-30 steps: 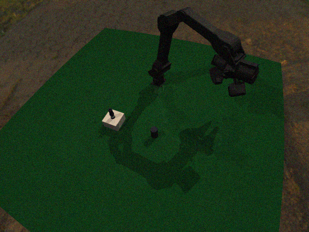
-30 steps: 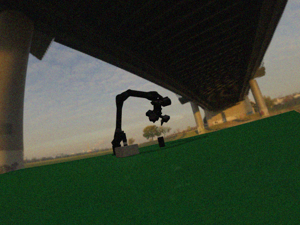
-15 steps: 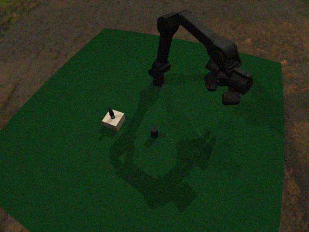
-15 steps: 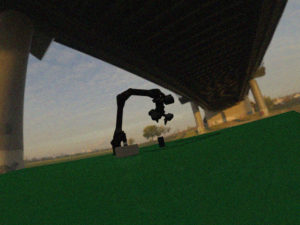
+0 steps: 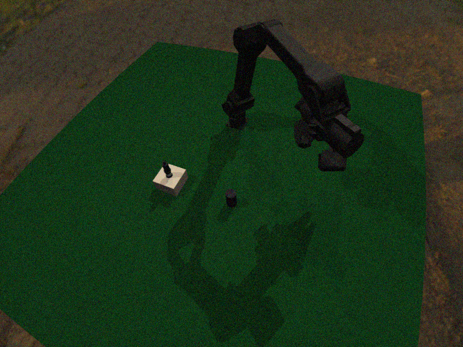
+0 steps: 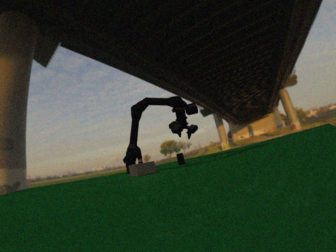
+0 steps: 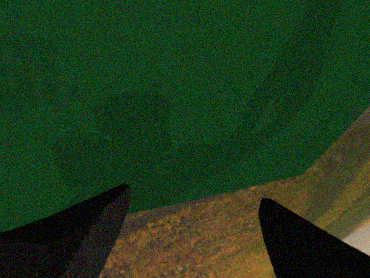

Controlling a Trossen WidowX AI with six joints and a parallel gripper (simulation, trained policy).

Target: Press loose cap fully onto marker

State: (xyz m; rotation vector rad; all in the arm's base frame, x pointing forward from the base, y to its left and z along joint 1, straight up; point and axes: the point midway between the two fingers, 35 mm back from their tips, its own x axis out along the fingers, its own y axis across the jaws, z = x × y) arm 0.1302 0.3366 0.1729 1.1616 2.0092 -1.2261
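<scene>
My gripper tip is now 20 cm short of the dark cap, 24 cm to the left of it and 12 cm above it. Also, from my gripper tip: pale holder block (20 cm ahead, 43 cm to the right, 13 cm below).
</scene>
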